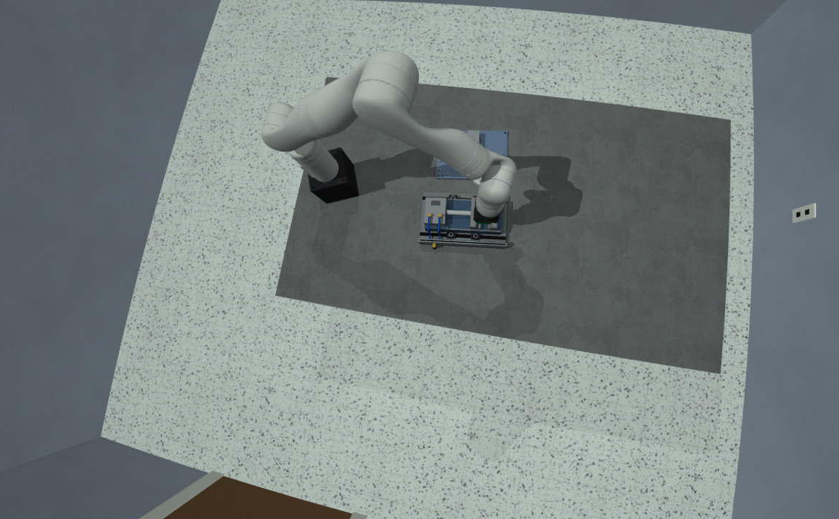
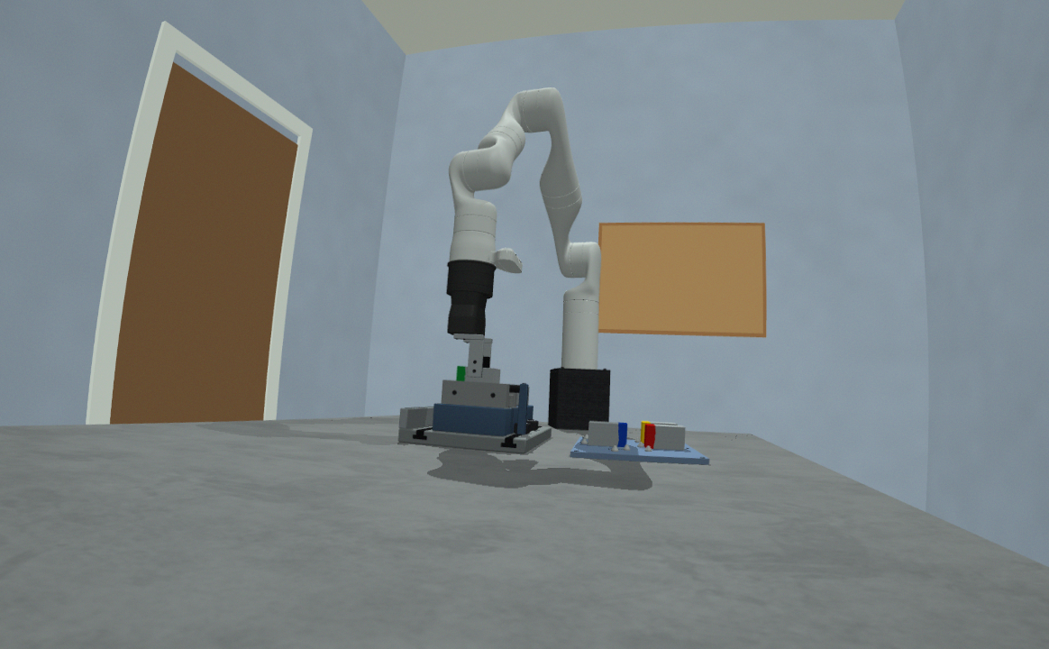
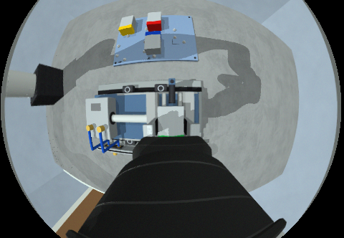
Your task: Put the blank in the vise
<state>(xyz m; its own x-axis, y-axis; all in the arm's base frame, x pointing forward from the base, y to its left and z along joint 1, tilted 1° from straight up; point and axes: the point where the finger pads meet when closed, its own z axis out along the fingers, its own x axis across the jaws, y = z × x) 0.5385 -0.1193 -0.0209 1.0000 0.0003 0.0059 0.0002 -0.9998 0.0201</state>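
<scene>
Right now my hand is 4 cm above the fixed jaw, 3 cm short of it and 1 cm to the right of it. Also, from my hand: green-ended blank: 2 cm below; milling vise: 8 cm below, 7 cm behind, 1 cm to the left; work stop rod: 5 cm to the left, 3 cm below.
</scene>
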